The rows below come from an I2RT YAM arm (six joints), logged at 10 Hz.
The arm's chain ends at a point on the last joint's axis. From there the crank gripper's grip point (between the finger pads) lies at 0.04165 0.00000 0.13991 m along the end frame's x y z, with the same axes.
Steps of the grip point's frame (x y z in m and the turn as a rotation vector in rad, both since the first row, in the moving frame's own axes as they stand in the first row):
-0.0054, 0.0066, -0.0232, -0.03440, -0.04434, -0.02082
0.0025, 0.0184, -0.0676, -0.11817, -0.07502, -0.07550
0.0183, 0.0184, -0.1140, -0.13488, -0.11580, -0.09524
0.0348, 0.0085, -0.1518, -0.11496, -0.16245, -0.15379
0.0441, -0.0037, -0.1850, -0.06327, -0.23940, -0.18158
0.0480, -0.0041, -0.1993, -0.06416, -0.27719, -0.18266
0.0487, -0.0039, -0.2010, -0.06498, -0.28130, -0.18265
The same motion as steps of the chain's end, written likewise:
0.0008, 0.0026, -0.0248, -0.03440, -0.04434, -0.02082
0.0126, 0.0045, -0.0695, -0.11817, -0.07502, -0.07550
0.0340, 0.0025, -0.1169, -0.13488, -0.11580, -0.09524
0.0571, -0.0032, -0.1561, -0.11496, -0.16245, -0.15379
0.0781, -0.0083, -0.1908, -0.06327, -0.23940, -0.18158
0.0875, -0.0093, -0.2053, -0.06416, -0.27719, -0.18266
0.0888, -0.0093, -0.2070, -0.06498, -0.28130, -0.18265

